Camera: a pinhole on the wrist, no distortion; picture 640 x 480 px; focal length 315.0 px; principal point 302.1 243.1 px. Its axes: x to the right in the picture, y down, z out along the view. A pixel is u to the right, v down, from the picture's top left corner.
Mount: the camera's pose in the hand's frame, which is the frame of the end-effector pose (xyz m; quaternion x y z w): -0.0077 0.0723 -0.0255 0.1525 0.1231 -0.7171 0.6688
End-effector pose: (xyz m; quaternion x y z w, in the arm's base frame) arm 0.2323 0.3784 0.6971 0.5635 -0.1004 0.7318 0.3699
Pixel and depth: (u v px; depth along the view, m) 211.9 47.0 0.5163
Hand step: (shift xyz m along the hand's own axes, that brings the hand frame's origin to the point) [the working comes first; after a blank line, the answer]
In the camera's frame: -0.1478 -0.3214 0.5163

-0.3473 0.0362 0.4990
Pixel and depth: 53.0 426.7 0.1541
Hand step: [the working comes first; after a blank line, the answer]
In the camera's frame: -0.1219 0.0898 0.1541

0.0807 0.1192 0.1659
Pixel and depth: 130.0 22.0 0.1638
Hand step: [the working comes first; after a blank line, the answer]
In the camera's frame: -0.0895 -0.1150 0.1638

-0.1259 0.1011 0.1569
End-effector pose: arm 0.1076 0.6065 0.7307 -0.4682 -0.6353 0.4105 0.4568
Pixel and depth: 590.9 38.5 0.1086
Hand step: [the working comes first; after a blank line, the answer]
In the camera's frame: 0.0996 -0.0705 0.1086

-0.0897 -0.0555 0.0346
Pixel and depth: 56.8 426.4 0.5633
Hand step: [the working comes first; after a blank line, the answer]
In the camera's frame: -0.4387 0.3278 0.5633

0.3144 0.2376 0.6717
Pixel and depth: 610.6 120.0 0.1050
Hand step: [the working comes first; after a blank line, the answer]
In the camera's frame: 0.1028 -0.0410 0.1050

-0.0603 -0.0594 0.0309
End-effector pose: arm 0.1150 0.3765 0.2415 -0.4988 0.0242 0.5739 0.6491
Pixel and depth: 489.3 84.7 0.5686
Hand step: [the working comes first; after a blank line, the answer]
In the camera's frame: 0.3379 -0.2859 0.5686

-0.3433 -0.4341 0.3620
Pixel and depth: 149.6 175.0 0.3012
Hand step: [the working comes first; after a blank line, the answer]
In the camera's frame: -0.1458 -0.0651 0.3012

-0.0803 0.0970 0.3067
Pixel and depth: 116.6 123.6 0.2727
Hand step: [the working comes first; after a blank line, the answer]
In the camera's frame: -0.1606 -0.1035 0.2727

-0.1161 0.1243 0.2850
